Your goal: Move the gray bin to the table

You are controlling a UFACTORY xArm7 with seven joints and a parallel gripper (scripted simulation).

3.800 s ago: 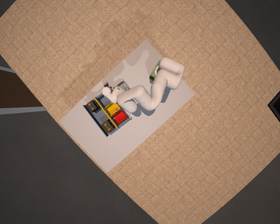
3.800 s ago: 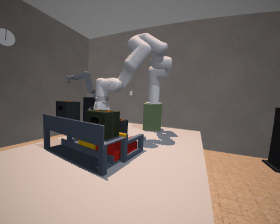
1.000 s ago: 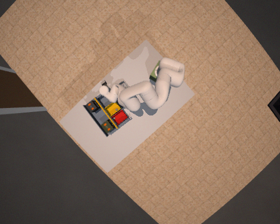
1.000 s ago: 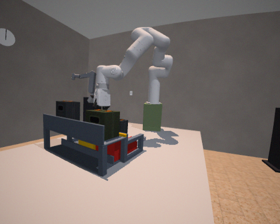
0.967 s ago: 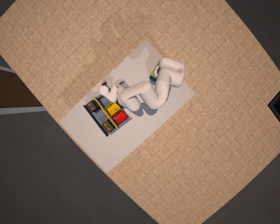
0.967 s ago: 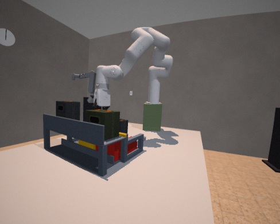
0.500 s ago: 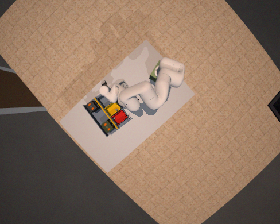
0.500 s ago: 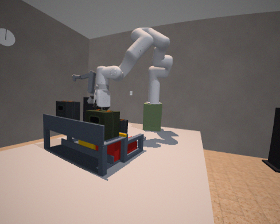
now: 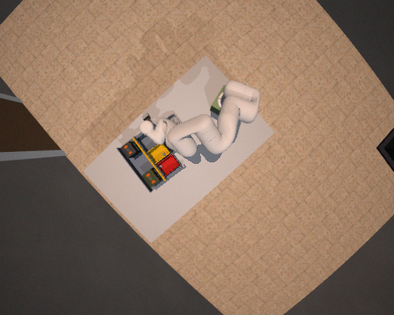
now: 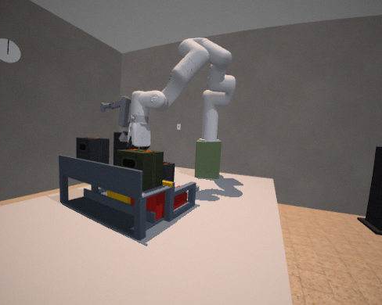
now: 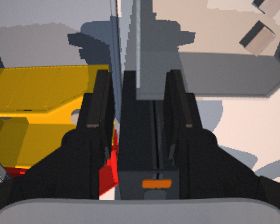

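My gripper is now 80 mm past the gray open bin, 10 mm to the right of it and 100 mm above it. Round my hand: red bin: 150 mm ahead, 210 mm to the left, 100 mm below; yellow bin: 130 mm ahead, 90 mm to the left, 100 mm below.
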